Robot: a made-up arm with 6 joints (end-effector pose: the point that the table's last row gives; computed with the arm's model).
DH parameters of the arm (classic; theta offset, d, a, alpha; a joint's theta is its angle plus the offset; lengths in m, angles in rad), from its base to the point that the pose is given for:
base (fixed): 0.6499 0 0.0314 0
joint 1: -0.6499 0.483 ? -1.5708
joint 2: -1.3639 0 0.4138 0
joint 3: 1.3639 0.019 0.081 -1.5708
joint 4: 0 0.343 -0.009 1.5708
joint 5: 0 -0.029 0.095 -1.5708
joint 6: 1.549 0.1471 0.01 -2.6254
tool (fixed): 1.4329 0.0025 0 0
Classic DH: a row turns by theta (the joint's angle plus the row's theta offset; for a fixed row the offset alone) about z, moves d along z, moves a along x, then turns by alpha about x.
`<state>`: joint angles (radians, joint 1 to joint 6).
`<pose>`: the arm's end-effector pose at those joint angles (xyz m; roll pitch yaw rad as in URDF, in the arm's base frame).
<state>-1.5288 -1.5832 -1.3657 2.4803 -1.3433 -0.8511</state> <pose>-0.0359 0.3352 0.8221 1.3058 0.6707 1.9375</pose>
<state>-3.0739 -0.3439 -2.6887 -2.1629 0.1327 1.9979</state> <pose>0.1289 -0.0541 1.3955 3.0975 0.4694 -0.0244</pose>
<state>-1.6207 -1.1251 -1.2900 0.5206 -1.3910 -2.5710</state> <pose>-0.0333 0.3513 1.0698 3.0532 -0.2673 -0.6612</pose>
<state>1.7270 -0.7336 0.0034 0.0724 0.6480 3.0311</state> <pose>-0.0002 0.1688 0.4957 0.0224 -0.4306 -1.4713</pose>
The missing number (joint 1, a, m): -0.028
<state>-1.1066 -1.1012 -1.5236 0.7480 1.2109 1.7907</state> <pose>0.0506 0.1421 1.1440 1.2270 0.5766 -2.6364</pose>
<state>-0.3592 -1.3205 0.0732 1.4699 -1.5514 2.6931</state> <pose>-0.1428 -0.0461 0.6564 -1.2333 0.5964 0.2529</pose>
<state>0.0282 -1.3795 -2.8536 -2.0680 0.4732 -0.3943</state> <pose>-0.8942 0.0412 0.7848 2.3999 -0.5970 1.1629</pose>
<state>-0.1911 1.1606 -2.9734 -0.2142 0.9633 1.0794</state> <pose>0.8601 -0.1730 0.6958 1.1473 -0.7847 -2.0565</pose>
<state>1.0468 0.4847 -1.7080 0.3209 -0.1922 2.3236</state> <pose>0.4230 0.6386 0.8061 0.6276 0.8042 -1.6756</pose>
